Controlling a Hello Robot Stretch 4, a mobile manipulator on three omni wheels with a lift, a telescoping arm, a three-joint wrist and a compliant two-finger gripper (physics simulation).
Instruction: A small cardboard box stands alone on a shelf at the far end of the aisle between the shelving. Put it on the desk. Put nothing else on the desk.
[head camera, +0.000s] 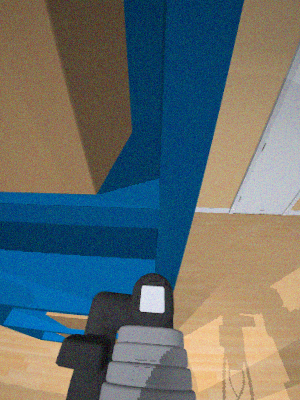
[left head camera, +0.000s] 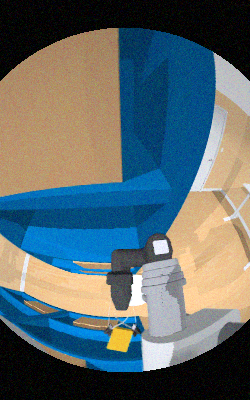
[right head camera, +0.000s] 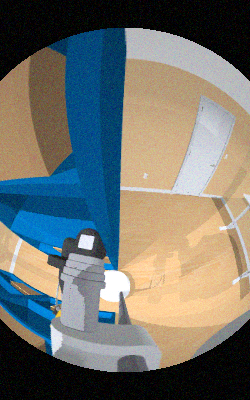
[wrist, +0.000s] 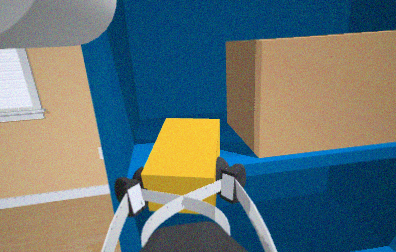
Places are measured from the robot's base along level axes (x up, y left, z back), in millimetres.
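Where they show: gripper, between the fingertips: (left head camera: 121, 336) (wrist: 182, 176); robot's base, origin of its link: (left head camera: 132, 289) (right head camera: 112, 284).
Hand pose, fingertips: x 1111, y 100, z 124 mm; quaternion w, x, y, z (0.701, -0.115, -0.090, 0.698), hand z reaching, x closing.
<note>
Things, the pixels of their centre, and the offset from my fingertips. "spot": a spot on its surface instead.
- small yellow box, middle of its body: (wrist: 187, 160) (left head camera: 119, 338) dx +15, dy +7, dz +4 mm
- large cardboard box, middle of its body: (left head camera: 37, 121) (right head camera: 18, 123) dx +444, dy +197, dz -499 mm
- blue shelving, a spot on its surface: (head camera: 192, 100) (right head camera: 81, 114) spot: dx +407, dy -121, dz -338 mm
A small yellow box (wrist: 186, 147) (left head camera: 120, 340) is held between the fingertips of my gripper (wrist: 182, 176) (left head camera: 123, 330), which is shut on it. In the wrist view its long top face points away from the gripper, with blue shelving behind it. In the left head camera view the gripper hangs beside the grey arm, with the box at its lower end. In the right head camera view the arm hides most of the gripper, and a sliver of yellow shows beside it. In the head camera view the fingers and the box do not show. I cannot make out the desk in these views.
A large cardboard box (head camera: 35, 110) (left head camera: 60, 115) (right head camera: 12, 115) (wrist: 325, 92) stands on the blue shelving (head camera: 192, 100) (left head camera: 192, 100) (right head camera: 92, 100) (wrist: 310, 161), close by. A pale door (head camera: 265, 145) (right head camera: 202, 150) stands in the far wall. More blue shelving with cardboard boxes shows low on the left.
</note>
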